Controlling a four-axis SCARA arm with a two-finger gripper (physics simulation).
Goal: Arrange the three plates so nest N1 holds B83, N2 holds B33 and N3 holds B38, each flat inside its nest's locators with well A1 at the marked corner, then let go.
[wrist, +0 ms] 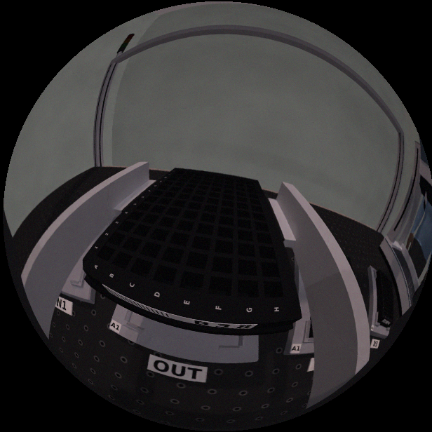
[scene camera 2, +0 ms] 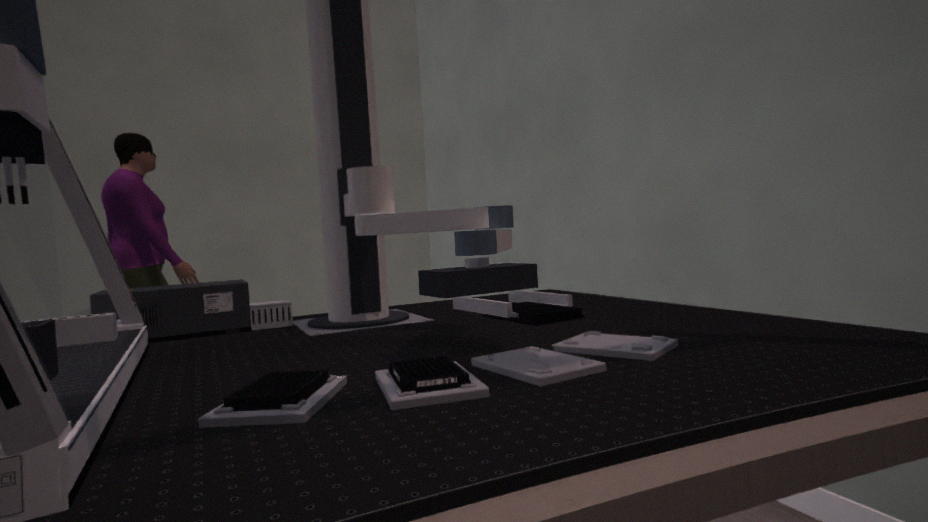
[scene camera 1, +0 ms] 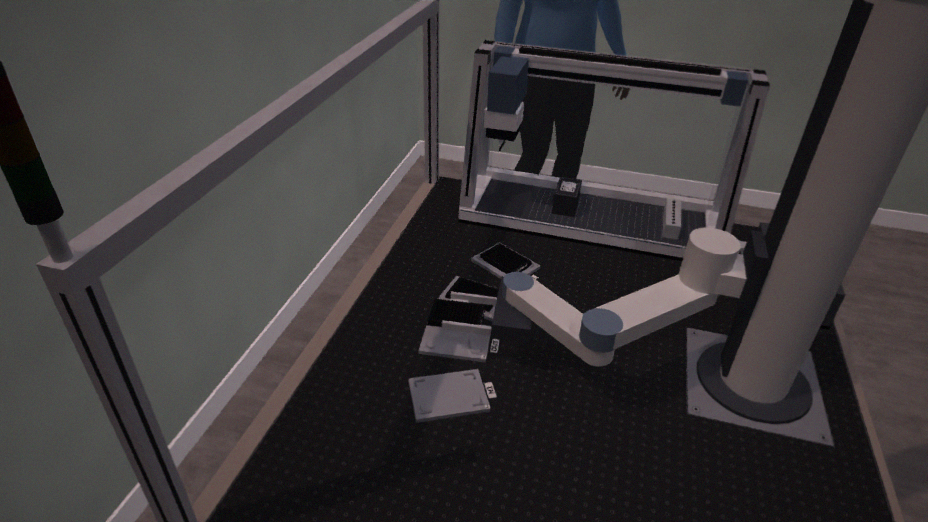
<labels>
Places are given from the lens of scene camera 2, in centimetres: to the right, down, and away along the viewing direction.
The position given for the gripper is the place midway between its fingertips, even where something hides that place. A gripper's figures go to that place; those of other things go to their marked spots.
gripper [scene camera 2: 541,305]: 11, 6, 80
black plate [scene camera 2: 530,313]: 9, 7, 77
black plate [scene camera 2: 421,375]: -5, 14, 72
black plate [scene camera 2: 274,389]: -23, 16, 70
</labels>
